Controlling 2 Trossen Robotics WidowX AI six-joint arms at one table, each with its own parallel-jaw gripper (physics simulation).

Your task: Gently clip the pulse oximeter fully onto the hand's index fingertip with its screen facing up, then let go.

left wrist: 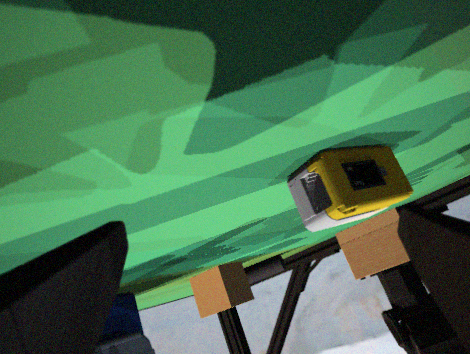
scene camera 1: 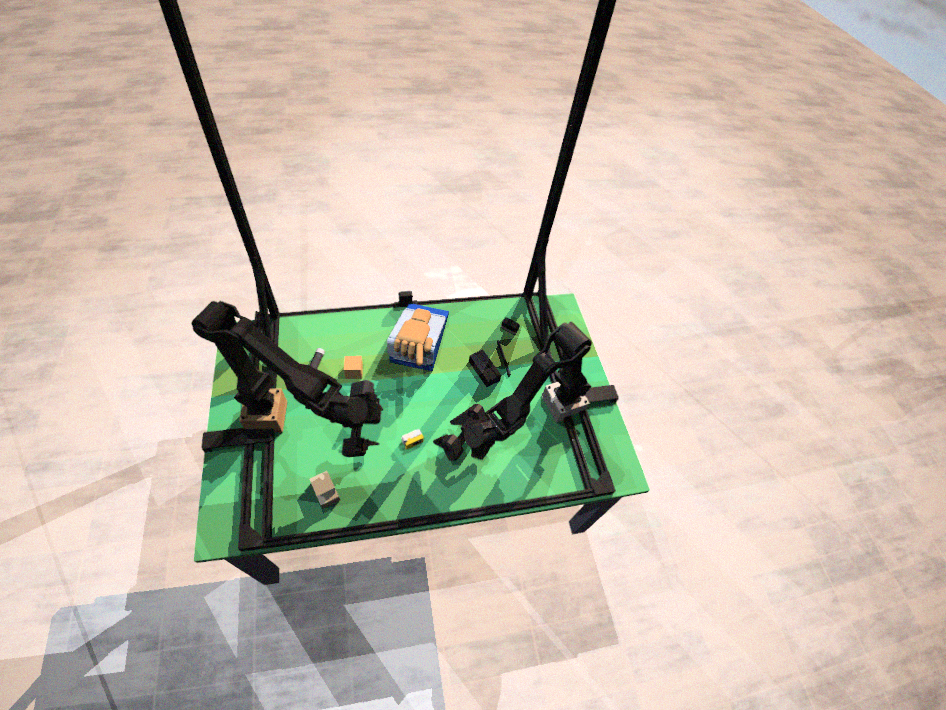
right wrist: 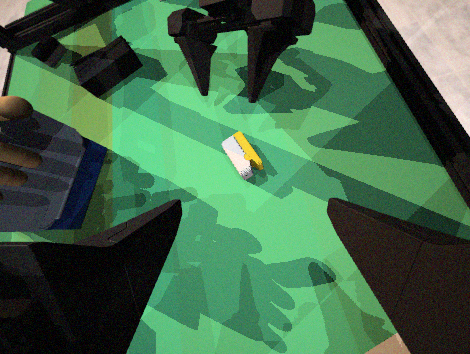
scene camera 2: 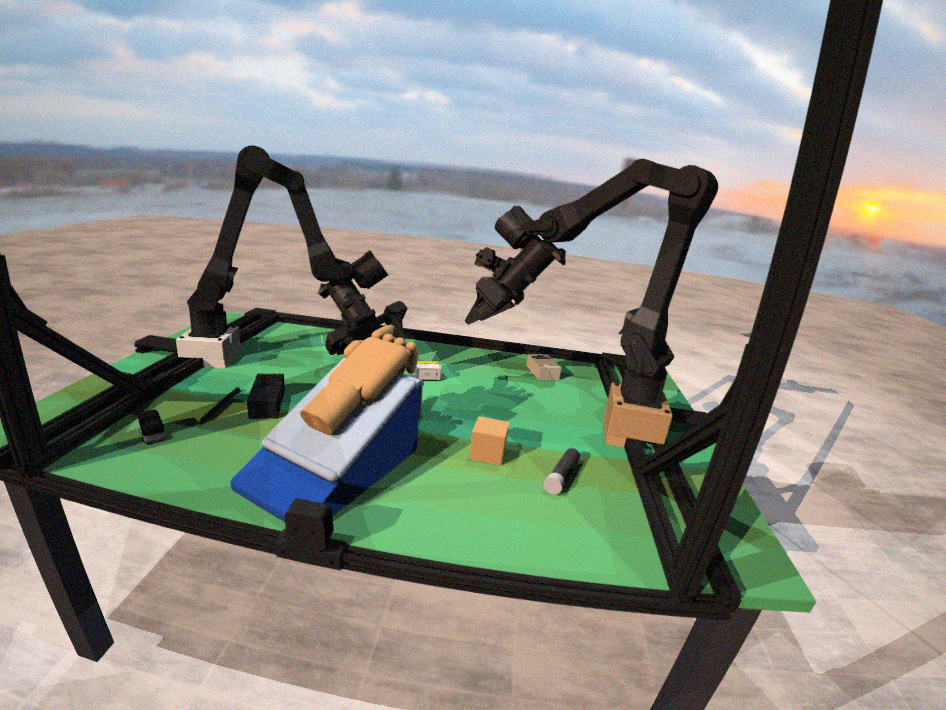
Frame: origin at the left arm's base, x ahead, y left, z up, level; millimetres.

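Where they show: left gripper, between the fingertips: (left wrist: 263, 227) (scene camera 1: 442, 432) (right wrist: 225, 99); right gripper, between the fingertips: (scene camera 1: 380, 426) (right wrist: 254, 205) (scene camera 2: 473, 321); left arm's base, origin of its link: (scene camera 1: 567, 394) (scene camera 2: 208, 332); right arm's base, origin of its link: (left wrist: 392, 265) (scene camera 1: 260, 404) (scene camera 2: 640, 398).
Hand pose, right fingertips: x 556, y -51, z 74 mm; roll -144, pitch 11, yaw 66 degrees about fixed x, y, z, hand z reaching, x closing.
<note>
Things, the pixels of their top centre, and the offset from my right fingertips.
- yellow-and-white pulse oximeter, centre of its top: (left wrist: 363, 215) (right wrist: 240, 151) (scene camera 2: 427, 363) (scene camera 1: 412, 436) 84 mm back, 10 mm left, 101 mm down
- orange cube, centre of its top: (left wrist: 228, 308) (scene camera 2: 491, 426) (scene camera 1: 352, 362) 8 mm ahead, 273 mm right, 83 mm down
- dark cylinder, centre of its top: (scene camera 2: 565, 461) (left wrist: 256, 282) (scene camera 1: 314, 361) 115 mm ahead, 333 mm right, 106 mm down
- black box, centre of its top: (scene camera 2: 266, 386) (right wrist: 100, 59) (scene camera 1: 485, 365) 373 mm back, 141 mm right, 98 mm down
- thin black rod, centre of its top: (scene camera 2: 218, 403) (right wrist: 94, 51) (scene camera 1: 503, 356) 453 mm back, 168 mm right, 124 mm down
- beige block, centre of its top: (scene camera 2: 544, 360) (scene camera 1: 323, 487) 180 mm ahead, 68 mm left, 103 mm down
The yellow-and-white pulse oximeter (scene camera 1: 412, 439) (scene camera 2: 429, 371) (left wrist: 370, 180) (right wrist: 241, 156) lies on its side on the green table, its dark screen facing sideways toward the left wrist camera. The tan hand (scene camera 1: 414, 332) (scene camera 2: 370, 366) rests palm-down on a sloped blue-and-grey wedge (scene camera 2: 382, 450) (right wrist: 87, 175); one finger reaches farther than the others, and nothing is clipped on it. My left gripper (scene camera 1: 443, 431) (left wrist: 263, 227) (right wrist: 225, 99) is open and low beside the oximeter, which is not between its fingers; the hand partly hides it in scene camera 2. My right gripper (scene camera 1: 365, 444) (scene camera 2: 468, 319) (right wrist: 254, 205) is open and empty, raised above the table.
An orange cube (scene camera 1: 352, 366) (scene camera 2: 489, 440) and a dark cylinder (scene camera 1: 315, 359) (scene camera 2: 565, 464) lie beside the wedge. A black box (scene camera 1: 484, 366) (scene camera 2: 265, 395) and a thin black rod (scene camera 2: 217, 406) lie on its other side. A beige block (scene camera 1: 323, 487) (scene camera 2: 544, 367) lies near the right gripper.
</note>
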